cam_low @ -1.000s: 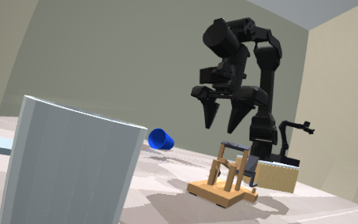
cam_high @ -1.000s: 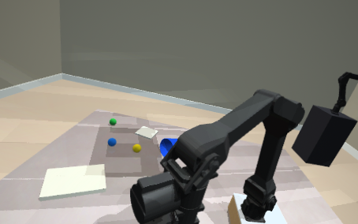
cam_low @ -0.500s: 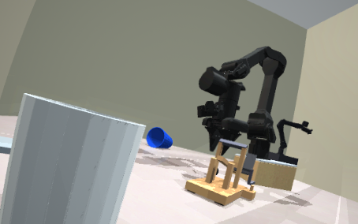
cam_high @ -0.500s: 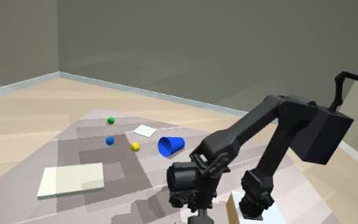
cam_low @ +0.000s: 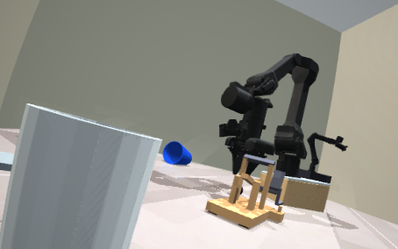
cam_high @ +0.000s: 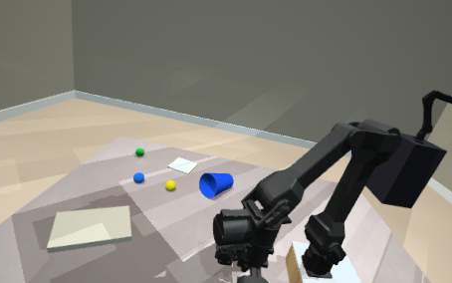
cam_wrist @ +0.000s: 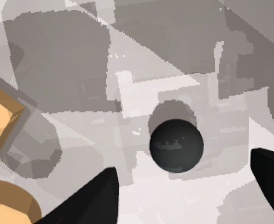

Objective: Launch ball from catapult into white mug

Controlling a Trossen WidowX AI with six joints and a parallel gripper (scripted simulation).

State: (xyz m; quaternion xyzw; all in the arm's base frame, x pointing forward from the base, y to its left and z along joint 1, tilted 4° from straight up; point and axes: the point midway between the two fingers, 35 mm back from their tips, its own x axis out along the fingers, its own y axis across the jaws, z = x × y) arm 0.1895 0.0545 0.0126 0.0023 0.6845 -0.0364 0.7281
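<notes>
My gripper tip is 30 mm above the black ball. From my gripper tip the other things lie so: pale slab (420 mm ahead, 130 mm to the right, 40 mm below); then wooden catapult (150 mm to the left, 20 mm ahead); then yellow ball (370 mm to the right, 260 mm ahead, 30 mm below).
</notes>
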